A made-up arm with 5 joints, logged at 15 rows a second.
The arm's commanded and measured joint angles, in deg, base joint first. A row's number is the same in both.
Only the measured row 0 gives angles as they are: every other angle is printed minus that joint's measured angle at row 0.
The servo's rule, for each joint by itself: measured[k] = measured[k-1] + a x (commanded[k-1-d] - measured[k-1]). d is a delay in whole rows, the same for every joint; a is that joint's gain. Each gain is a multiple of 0.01, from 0.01 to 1. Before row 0 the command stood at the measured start. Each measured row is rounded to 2 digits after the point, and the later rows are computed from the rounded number. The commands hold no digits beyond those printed.
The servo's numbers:
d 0
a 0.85 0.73 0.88 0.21 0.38
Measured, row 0: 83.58, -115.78, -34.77, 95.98, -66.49
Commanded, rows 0 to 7: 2.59, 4.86, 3.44, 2.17, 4.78; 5.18, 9.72, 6.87, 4.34, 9.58; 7.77, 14.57, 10.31, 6.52, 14.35; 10.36, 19.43, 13.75, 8.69, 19.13; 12.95, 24.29, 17.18, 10.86, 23.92; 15.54, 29.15, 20.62, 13.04, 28.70; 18.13, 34.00, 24.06, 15.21, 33.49; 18.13, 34.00, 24.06, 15.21, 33.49
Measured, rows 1 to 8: 2.20, 3.55, 3.03, 0.46, 1.82; 4.73, 8.05, 6.41, 1.27, 4.77; 7.31, 12.81, 9.84, 2.37, 8.41; 9.90, 17.64, 13.28, 3.70, 12.48; 12.49, 22.49, 16.71, 5.20, 16.83; 15.08, 27.35, 20.15, 6.85, 21.34; 17.67, 32.20, 23.59, 8.61, 25.96; 18.06, 33.51, 24.00, 10.00, 28.82
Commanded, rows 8 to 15: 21.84, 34.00, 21.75, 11.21, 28.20; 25.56, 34.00, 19.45, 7.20, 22.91; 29.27, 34.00, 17.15, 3.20, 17.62; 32.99, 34.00, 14.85, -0.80, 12.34; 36.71, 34.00, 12.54, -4.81, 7.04; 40.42, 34.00, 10.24, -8.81, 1.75; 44.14, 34.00, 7.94, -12.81, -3.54; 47.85, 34.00, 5.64, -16.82, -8.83
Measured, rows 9 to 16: 21.27, 33.87, 22.02, 10.25, 28.58; 24.92, 33.96, 19.76, 9.61, 26.43; 28.62, 33.99, 17.46, 8.26, 23.08; 32.33, 34.00, 15.16, 6.36, 19.00; 36.05, 34.00, 12.85, 4.01, 14.46; 39.76, 34.00, 10.55, 1.32, 9.63; 43.48, 34.00, 8.25, -1.65, 4.63; 47.19, 34.00, 5.95, -4.84, -0.48
